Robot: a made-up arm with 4 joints. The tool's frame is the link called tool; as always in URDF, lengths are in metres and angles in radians. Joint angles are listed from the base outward. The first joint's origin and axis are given. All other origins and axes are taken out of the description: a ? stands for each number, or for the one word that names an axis. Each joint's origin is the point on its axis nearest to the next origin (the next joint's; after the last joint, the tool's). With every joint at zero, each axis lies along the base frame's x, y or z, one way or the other. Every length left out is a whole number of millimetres.
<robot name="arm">
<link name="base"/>
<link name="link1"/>
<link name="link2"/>
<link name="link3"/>
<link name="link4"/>
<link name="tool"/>
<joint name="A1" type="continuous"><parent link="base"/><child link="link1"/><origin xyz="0 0 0.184" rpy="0 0 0"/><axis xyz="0 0 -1"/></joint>
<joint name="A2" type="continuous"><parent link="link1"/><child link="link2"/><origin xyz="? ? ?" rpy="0 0 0"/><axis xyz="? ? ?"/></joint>
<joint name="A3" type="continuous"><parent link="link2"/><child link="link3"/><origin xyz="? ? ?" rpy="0 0 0"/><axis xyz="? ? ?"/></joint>
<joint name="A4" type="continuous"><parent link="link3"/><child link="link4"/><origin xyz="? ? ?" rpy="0 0 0"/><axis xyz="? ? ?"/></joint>
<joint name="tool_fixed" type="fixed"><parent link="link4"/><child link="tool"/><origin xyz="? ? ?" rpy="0 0 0"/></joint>
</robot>
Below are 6 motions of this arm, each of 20 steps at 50 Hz.
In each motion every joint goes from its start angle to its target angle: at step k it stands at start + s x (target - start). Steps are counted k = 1, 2, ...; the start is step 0. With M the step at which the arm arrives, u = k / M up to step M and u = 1 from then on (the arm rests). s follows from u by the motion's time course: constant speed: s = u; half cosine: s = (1 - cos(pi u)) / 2; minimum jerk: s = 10 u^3 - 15 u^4 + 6 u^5.
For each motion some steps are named. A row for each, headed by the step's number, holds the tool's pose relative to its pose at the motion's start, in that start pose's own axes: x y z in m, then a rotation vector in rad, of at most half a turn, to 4 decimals.
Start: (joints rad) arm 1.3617 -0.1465 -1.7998 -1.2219
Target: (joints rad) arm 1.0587 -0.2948 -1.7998 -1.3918
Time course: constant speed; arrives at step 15
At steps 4, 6, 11, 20:
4: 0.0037 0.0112 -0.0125 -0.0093 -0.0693 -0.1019
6: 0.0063 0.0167 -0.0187 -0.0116 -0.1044 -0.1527
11: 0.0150 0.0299 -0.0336 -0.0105 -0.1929 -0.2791
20: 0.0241 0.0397 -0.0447 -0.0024 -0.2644 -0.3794

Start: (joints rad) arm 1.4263 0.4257 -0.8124 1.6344
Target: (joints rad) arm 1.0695 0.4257 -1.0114 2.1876
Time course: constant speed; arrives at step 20
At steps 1, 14, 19, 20:
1: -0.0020 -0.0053 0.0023 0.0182 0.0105 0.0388
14: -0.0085 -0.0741 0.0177 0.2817 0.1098 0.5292
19: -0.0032 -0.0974 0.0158 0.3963 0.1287 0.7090
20: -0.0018 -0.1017 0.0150 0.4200 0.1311 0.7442

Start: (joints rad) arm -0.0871 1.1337 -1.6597 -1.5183
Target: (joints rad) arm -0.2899 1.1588 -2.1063 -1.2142
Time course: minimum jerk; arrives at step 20
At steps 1, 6, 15, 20:
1: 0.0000 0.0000 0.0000 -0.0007 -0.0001 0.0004
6: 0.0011 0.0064 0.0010 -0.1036 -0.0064 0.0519
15: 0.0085 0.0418 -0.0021 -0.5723 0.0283 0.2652
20: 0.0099 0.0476 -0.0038 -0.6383 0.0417 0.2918

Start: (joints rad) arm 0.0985 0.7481 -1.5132 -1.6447
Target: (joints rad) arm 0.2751 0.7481 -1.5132 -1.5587
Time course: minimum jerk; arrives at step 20
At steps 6, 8, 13, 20:
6: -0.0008 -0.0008 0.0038 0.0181 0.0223 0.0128
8: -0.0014 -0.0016 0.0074 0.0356 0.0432 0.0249
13: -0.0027 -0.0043 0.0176 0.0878 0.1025 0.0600
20: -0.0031 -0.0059 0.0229 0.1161 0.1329 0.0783

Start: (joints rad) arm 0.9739 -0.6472 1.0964 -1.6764
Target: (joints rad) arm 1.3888 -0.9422 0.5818 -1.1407
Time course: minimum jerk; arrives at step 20
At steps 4, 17, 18, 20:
4: -0.0082 0.0060 0.0000 -0.0420 -0.0287 0.0372
17: -0.1258 0.1222 -0.0266 -0.8460 -0.2879 0.5103
18: -0.1279 0.1250 -0.0278 -0.8639 -0.2889 0.5169
20: -0.1288 0.1263 -0.0283 -0.8724 -0.2893 0.5200

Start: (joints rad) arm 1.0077 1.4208 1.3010 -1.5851
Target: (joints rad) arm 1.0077 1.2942 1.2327 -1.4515
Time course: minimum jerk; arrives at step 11
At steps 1, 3, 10, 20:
1: 0.0000 -0.0001 0.0000 -0.0004 -0.0002 0.0017
3: 0.0009 -0.0019 0.0001 -0.0088 -0.0045 0.0329
10: 0.0088 -0.0142 0.0017 -0.0698 -0.0341 0.2527
20: 0.0089 -0.0143 0.0017 -0.0702 -0.0343 0.2544

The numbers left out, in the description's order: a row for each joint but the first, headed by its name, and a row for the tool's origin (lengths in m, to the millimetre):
A2: xyz -0.206 0.079 0, axis 1 0 0
A3: xyz 0 -0.019 -0.043, axis 0 -1 0
A4: xyz -0.064 0 0.174, axis 0 0 1
tool: xyz -0.115 0.001 0

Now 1 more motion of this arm.
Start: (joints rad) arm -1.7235 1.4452 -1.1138 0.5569
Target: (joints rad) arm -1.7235 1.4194 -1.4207 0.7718
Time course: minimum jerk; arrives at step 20
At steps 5, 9, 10, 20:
5: 0.0048 -0.0050 0.0051 0.0161 0.0274 0.0198
9: 0.0200 -0.0203 0.0185 0.0673 0.1053 0.0776
10: 0.0249 -0.0251 0.0222 0.0841 0.1285 0.0952
20: 0.0528 -0.0519 0.0374 0.1834 0.2468 0.1885

